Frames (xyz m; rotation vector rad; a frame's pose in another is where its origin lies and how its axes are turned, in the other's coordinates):
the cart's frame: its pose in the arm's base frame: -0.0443 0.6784 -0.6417 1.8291 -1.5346 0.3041
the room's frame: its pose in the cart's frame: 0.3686 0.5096 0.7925 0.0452 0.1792 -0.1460
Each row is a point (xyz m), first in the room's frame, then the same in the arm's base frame.
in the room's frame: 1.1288 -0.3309 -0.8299
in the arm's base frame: 0.2872 -0.1365 0.3121
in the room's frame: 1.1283 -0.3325 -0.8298
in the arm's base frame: 0.2884 -0.1360 0.3110
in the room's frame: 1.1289 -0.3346 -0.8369
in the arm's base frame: 0.2916 -0.1306 0.3149
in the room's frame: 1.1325 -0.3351 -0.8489
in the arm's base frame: 0.2955 -0.1235 0.3245
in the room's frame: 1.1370 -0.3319 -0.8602
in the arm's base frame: 0.2964 -0.1181 0.3358
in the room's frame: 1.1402 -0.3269 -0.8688
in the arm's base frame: 0.2947 -0.1143 0.3454
